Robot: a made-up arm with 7 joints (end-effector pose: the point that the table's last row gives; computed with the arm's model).
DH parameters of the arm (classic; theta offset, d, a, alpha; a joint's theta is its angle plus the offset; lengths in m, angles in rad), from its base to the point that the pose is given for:
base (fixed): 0 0 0 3.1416
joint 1: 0 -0.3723 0 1.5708
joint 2: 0 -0.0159 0 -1.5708
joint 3: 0 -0.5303 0 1.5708
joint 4: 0 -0.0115 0 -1.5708
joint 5: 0 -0.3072 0 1.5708
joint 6: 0 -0.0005 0 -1.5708
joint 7: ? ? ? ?
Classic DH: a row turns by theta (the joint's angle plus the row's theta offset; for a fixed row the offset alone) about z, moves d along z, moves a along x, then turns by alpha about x.
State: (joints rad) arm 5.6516 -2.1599 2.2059 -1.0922 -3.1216 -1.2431 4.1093
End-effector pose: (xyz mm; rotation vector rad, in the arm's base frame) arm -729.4 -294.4 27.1 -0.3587 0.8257 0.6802
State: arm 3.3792 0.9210 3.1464 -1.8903 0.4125 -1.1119 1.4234
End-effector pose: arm -396.5 159.3 295.9 0.8068 -0.4203 -1.5236
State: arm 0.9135 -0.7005 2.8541 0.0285 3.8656 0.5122 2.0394
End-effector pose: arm -391.5 439.8 1152.1 0.2330 2.8004 -0.0548
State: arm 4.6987 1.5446 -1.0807 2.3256 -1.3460 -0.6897 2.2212
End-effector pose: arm -224.4 256.6 130.0 -0.4483 0.2624 -0.1569
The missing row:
joint 7: 0 -0.1558 0 0
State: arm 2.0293 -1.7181 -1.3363 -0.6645 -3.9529 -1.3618 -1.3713
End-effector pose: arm 264.9 799.6 121.0 -0.0438 -0.8416 0.5847
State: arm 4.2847 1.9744 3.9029 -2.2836 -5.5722 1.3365 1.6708
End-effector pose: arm 53.8 283.5 -74.9 -0.0049 0.0177 -2.0458
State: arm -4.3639 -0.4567 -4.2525 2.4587 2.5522 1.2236 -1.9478
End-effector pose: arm -129.0 416.3 567.0 1.2025 0.7933 -0.6538
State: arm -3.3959 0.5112 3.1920 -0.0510 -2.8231 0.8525 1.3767
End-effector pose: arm -564.5 -96.9 1122.9 1.3575 1.3204 1.0991
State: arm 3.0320 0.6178 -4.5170 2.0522 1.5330 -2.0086 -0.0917
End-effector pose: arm -340.6 217.4 668.5 0.3941 1.1999 1.0806
